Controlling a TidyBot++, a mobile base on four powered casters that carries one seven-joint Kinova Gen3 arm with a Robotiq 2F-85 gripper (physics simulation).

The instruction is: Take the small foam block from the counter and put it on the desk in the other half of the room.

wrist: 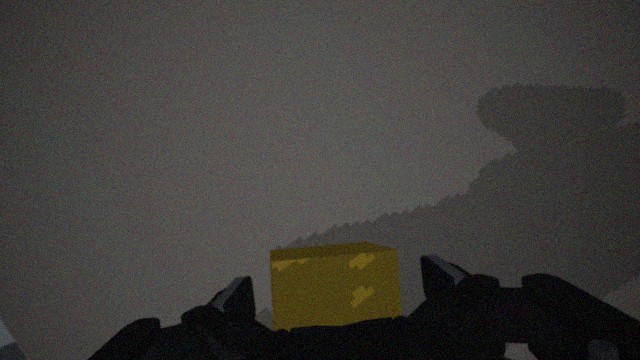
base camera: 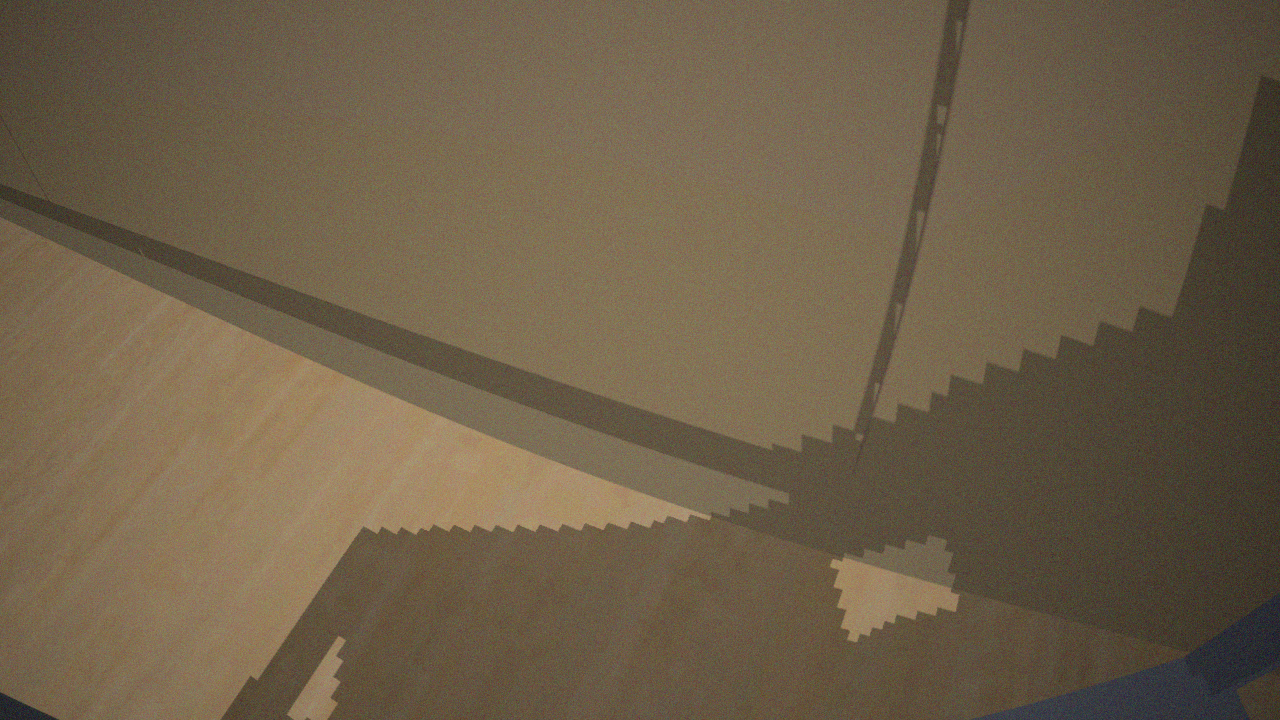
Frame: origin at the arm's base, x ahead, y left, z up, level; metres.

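Seen in the pictures: gripper, fingertip midpoint: (wrist: 337,285).
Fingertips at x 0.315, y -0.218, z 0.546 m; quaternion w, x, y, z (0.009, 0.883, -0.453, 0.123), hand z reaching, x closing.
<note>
A point is followed by its place in that frame.
The small foam block (wrist: 336,290) {x 0.314, y -0.214, z 0.559 m} is yellow and box-shaped. In the wrist view it shows at the lower middle, between the two fingertips, with a gap on each side. My gripper (wrist: 337,285) {x 0.315, y -0.218, z 0.546 m} is open, its dark fingers standing left and right of the block. The gripper's body hides the block's lower edge. The grey counter surface (wrist: 250,125) {x 0.373, y -0.135, z 0.514 m} fills the view behind the block. The block and the gripper do not show in the base camera view, and I cannot make out the desk.
In the base camera view, a plain upright surface (base camera: 492,179) {x 0.296, y 0.027, z -0.158 m} meets the wooden floor (base camera: 179,429) {x 0.402, y 0.333, z -0.396 m} along a slanting pale strip (base camera: 402,385) {x 0.418, y 0.136, z -0.379 m}. Large jagged shadows fall on both. Blue parts (base camera: 1136,689) show at the lower right corner. A shadow also lies across the counter in the wrist view.
</note>
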